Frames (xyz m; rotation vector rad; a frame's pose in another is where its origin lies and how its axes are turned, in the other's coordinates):
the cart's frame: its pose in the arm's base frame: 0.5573 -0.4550 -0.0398 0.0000 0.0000 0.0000
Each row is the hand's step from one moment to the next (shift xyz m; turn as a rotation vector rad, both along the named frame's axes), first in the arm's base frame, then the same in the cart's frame.
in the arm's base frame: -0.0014 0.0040 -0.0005 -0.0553 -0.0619 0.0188
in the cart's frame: -0.0014 0.0040 -0.0005 -0.0553 -0.0619 0.0188
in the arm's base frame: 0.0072 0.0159 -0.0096 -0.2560 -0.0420 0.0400
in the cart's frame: 0.0072 0.0159 -0.0096 -0.2560 -0.0420 0.0400
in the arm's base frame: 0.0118 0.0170 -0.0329 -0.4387 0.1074 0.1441
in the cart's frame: 0.0118 0.0170 -0.0329 -0.4387 0.1074 0.1441
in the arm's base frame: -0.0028 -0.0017 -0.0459 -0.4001 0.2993 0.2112
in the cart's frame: -0.0028 -0.0017 -0.0459 -0.4001 0.2993 0.2112
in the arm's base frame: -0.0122 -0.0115 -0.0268 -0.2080 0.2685 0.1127
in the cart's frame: -0.0122 -0.0115 -0.0268 -0.2080 0.2685 0.1127
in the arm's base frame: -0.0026 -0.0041 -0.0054 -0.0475 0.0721 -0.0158
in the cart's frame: -0.0026 -0.0041 -0.0054 -0.0475 0.0721 -0.0158
